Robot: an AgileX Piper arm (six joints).
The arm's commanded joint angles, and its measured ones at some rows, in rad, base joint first. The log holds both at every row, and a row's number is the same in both.
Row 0, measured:
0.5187 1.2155 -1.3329 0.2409 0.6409 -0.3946
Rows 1 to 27, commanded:
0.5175 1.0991 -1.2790 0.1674 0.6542 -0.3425
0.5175 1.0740 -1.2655 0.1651 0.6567 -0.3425
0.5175 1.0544 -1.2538 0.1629 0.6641 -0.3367
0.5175 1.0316 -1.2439 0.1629 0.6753 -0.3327
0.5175 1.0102 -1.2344 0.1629 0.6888 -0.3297
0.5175 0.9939 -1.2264 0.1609 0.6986 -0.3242
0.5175 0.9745 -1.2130 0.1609 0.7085 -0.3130
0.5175 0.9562 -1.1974 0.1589 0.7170 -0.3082
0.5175 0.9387 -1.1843 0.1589 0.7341 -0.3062
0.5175 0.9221 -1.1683 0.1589 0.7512 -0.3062
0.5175 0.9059 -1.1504 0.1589 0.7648 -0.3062
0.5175 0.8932 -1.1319 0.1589 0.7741 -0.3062
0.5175 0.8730 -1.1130 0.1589 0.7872 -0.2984
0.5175 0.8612 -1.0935 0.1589 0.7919 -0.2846
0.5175 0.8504 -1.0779 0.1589 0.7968 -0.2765
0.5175 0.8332 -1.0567 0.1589 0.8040 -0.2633
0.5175 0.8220 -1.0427 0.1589 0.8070 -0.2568
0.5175 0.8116 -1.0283 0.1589 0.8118 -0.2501
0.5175 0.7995 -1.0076 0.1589 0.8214 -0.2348
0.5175 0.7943 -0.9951 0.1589 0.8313 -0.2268
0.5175 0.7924 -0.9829 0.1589 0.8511 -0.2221
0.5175 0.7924 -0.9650 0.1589 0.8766 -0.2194
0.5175 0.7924 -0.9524 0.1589 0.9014 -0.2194
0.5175 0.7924 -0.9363 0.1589 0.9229 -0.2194
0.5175 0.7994 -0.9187 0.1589 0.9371 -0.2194
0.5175 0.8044 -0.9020 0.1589 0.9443 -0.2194
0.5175 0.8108 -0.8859 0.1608 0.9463 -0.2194
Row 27, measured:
0.5187 0.7972 -0.9460 0.1671 0.9047 -0.2279
